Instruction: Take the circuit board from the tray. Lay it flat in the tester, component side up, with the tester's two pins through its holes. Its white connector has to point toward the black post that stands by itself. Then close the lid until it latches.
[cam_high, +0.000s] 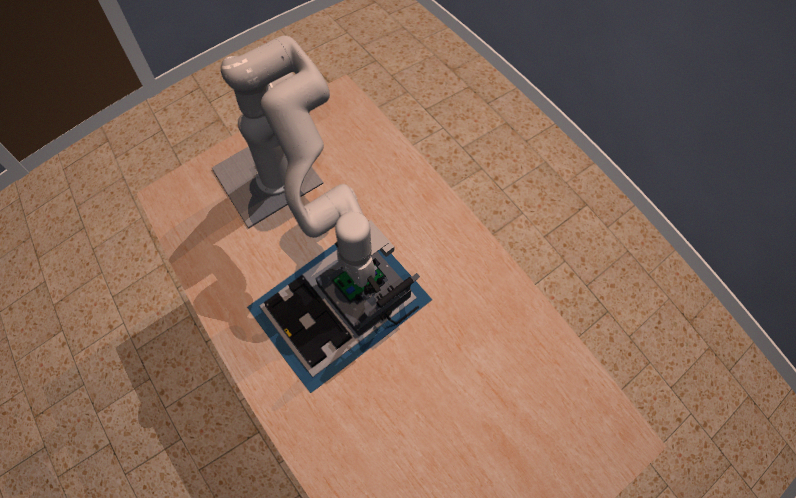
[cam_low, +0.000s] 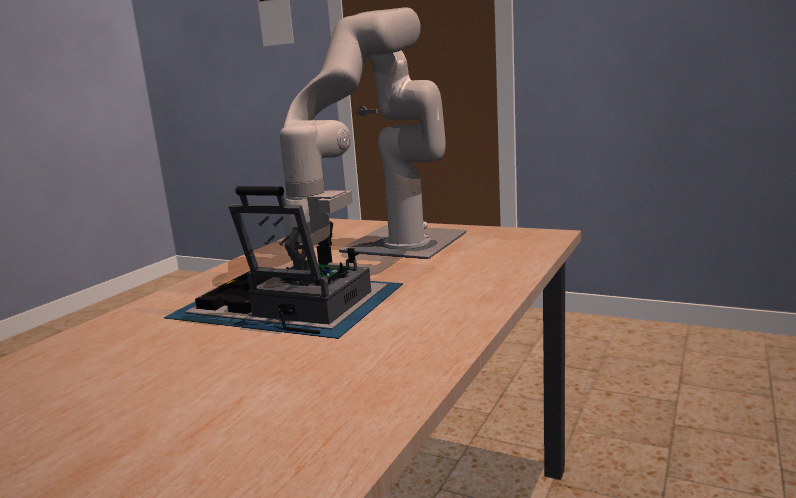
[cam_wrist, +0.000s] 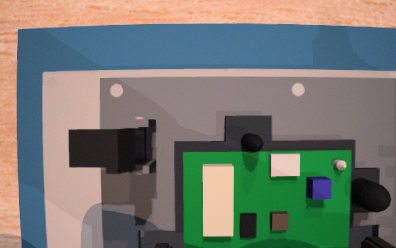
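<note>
Now: the green circuit board right at my hand. Round my hand: tester lid: 12 cm ahead, 1 cm to the left, 10 cm above.
</note>
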